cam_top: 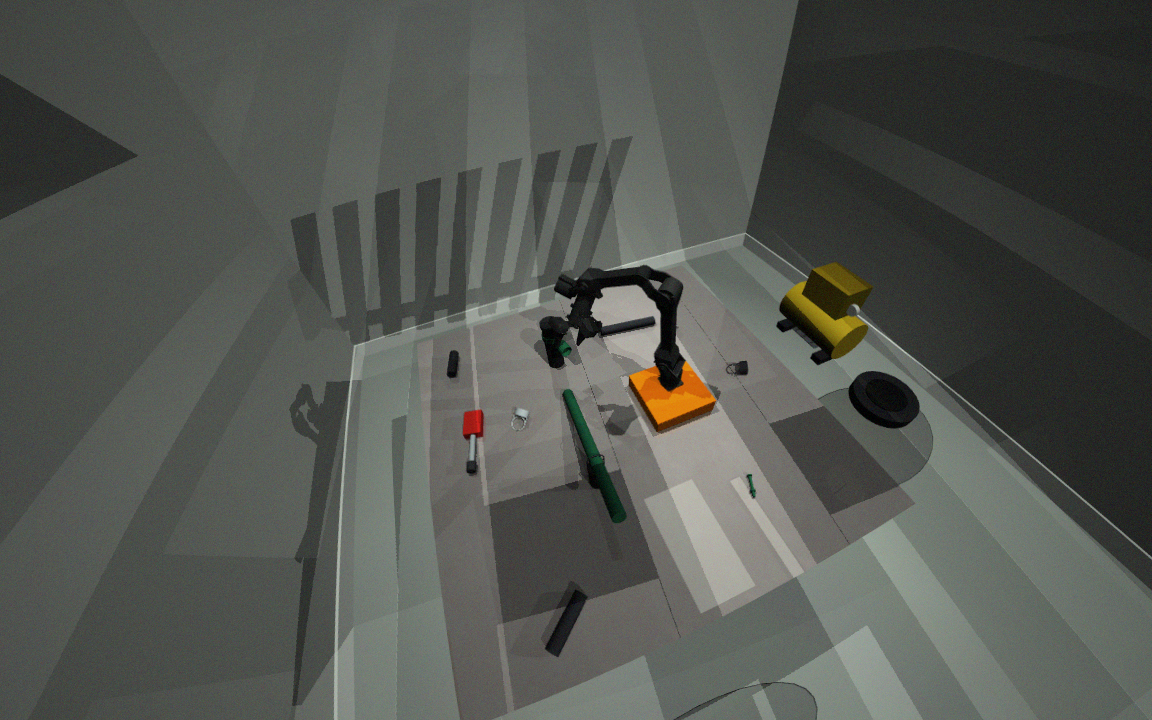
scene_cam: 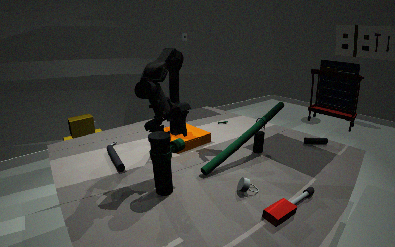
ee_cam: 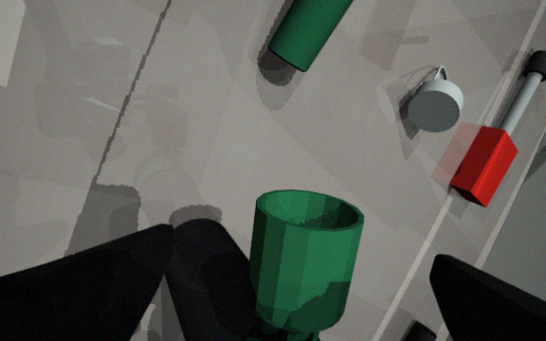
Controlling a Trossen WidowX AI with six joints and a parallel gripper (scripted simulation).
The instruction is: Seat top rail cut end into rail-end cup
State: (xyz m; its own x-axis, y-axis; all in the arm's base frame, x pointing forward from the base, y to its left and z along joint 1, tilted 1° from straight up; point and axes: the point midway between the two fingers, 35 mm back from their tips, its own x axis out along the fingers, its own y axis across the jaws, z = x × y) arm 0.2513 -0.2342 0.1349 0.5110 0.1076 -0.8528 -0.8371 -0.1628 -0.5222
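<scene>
Now: gripper tip 1 cm short of the green rail-end cup, 2 cm to the left of it and 1 cm above it.
</scene>
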